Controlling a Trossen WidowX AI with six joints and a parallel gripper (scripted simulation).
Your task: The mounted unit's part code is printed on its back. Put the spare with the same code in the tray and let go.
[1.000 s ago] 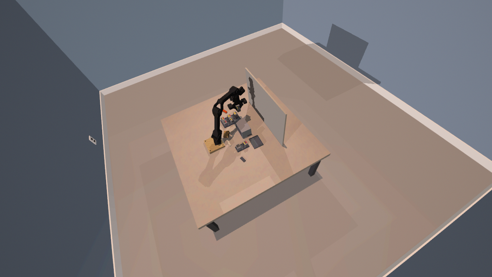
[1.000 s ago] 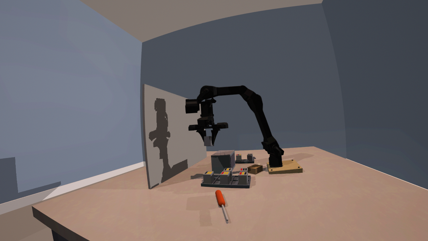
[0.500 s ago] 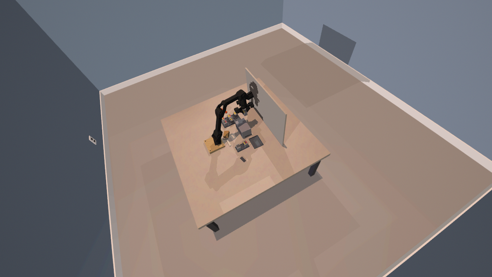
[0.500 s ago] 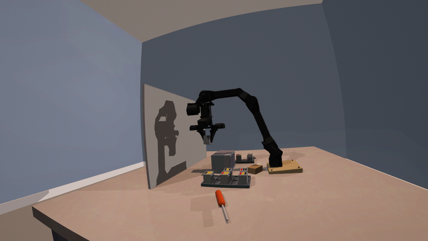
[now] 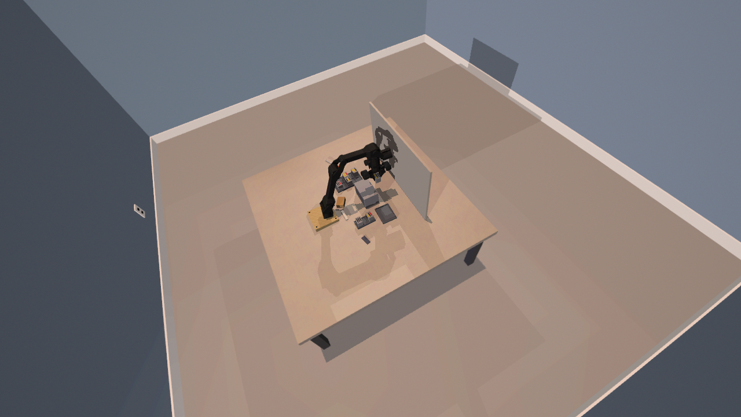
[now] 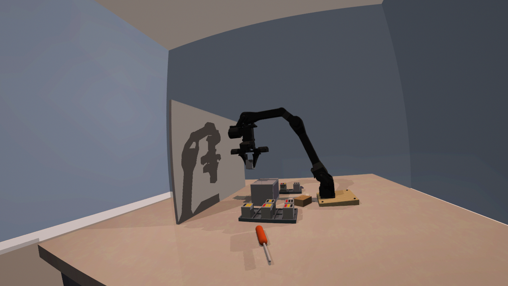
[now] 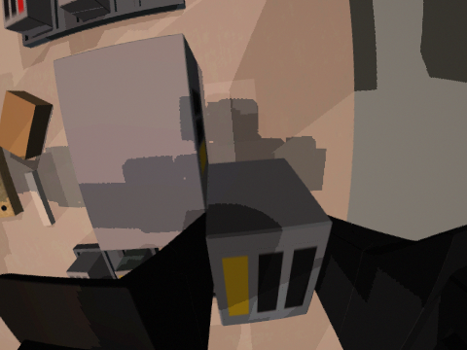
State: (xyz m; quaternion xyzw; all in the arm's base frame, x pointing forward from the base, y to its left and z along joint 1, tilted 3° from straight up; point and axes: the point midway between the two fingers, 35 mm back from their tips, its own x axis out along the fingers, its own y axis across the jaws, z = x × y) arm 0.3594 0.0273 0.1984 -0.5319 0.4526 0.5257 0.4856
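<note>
My gripper tip is now 10 mm past the dark tray, 160 mm to the left of it and 160 mm above it. The rest, counted from my gripper tip: grey mounted unit (80 mm behind, 20 mm to the left, 110 mm below); tall upright panel (160 mm ahead, 50 mm to the left, 60 mm above); small brown block (260 mm behind, 30 mm to the left, 150 mm below).
</note>
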